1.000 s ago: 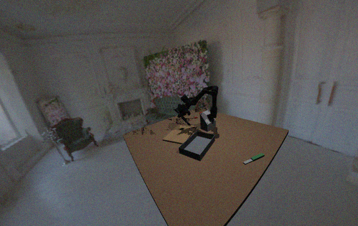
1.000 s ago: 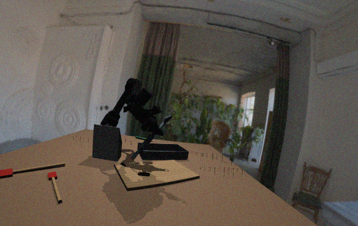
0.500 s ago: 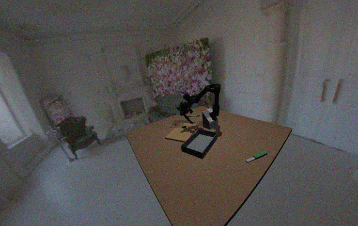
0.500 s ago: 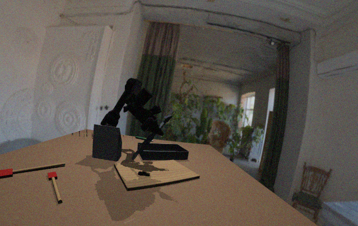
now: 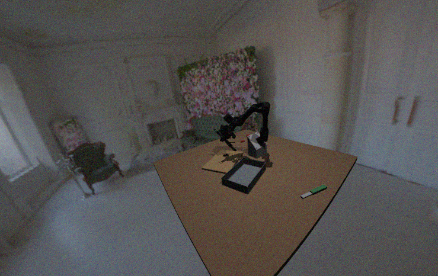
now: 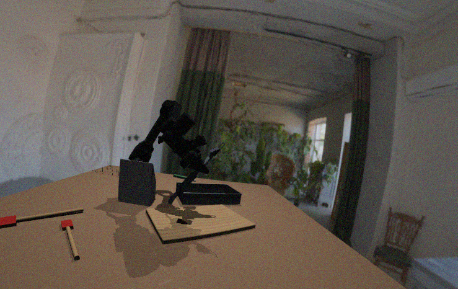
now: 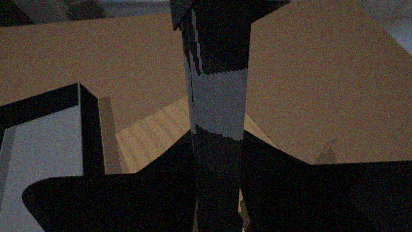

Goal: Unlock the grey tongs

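Right now my gripper tip is 1 cm past the wooden board, 1 cm to the left of it and 19 cm above it. Round my gripper tip: roasting tin (2 cm ahead, 29 cm to the left, 16 cm below); then red spatula (55 cm behind, 21 cm to the right, 19 cm below).
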